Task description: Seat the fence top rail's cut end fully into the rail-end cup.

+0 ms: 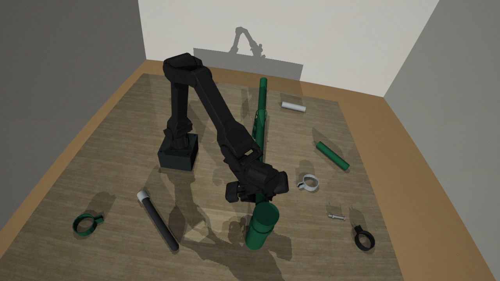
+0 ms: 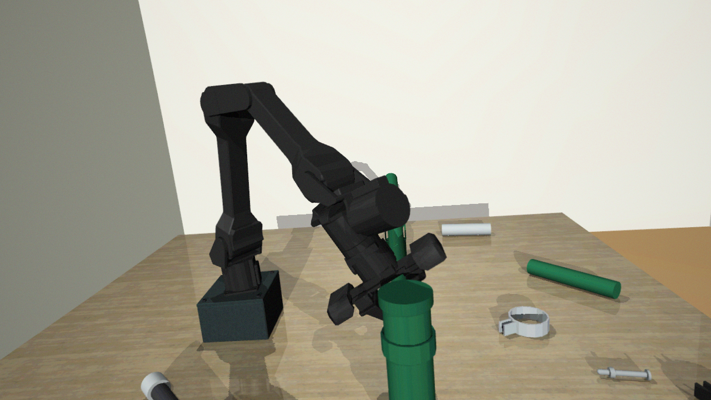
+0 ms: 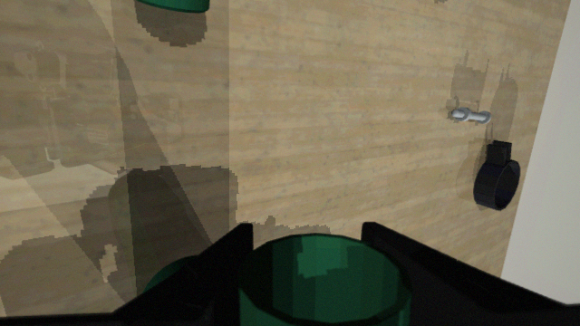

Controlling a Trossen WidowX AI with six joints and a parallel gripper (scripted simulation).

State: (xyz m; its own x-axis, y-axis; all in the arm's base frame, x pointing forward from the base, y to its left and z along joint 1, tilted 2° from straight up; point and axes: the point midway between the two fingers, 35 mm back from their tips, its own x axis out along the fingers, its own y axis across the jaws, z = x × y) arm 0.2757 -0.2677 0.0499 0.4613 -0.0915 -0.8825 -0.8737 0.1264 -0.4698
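The rail-end cup lies 3 cm above my gripper tip, 2 cm to the right of it and 2 cm behind it. The rest, counted from my gripper tip: bolt 30 cm ahead, 10 cm below, 4 cm to the right; then short green pipe 40 cm ahead, 27 cm to the left, 9 cm below.
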